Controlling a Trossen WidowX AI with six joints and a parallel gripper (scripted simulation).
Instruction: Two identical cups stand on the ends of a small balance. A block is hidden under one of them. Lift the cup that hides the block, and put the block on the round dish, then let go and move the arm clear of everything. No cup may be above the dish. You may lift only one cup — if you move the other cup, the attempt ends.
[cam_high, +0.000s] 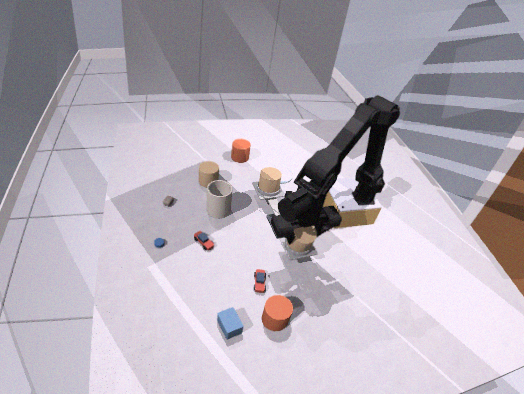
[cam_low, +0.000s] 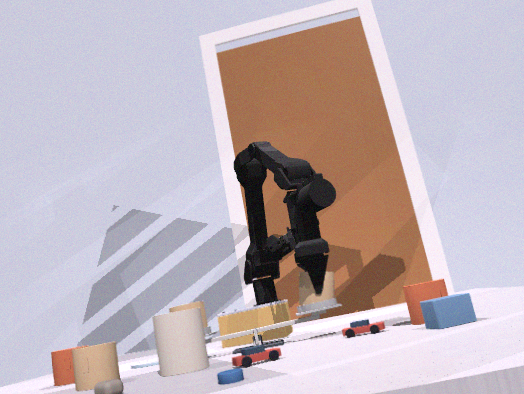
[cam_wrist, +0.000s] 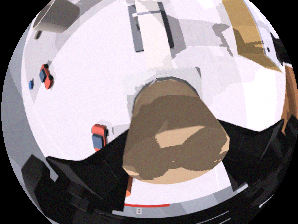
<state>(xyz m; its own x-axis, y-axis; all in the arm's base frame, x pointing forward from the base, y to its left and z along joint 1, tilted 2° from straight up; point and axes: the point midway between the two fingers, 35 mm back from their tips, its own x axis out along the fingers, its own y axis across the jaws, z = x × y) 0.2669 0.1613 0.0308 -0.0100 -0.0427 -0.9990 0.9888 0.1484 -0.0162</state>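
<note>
My gripper tip is 1 cm to the left of the pale grey block and 1 cm above it. Also, from my gripper tip: cream cup (22 cm to the right, 21 cm ahead, 4 cm below); then pale blue round dish (39 cm to the right, 8 cm below, 4 cm behind); then blue block (22 cm ahead, 20 cm to the left, 6 cm below).
</note>
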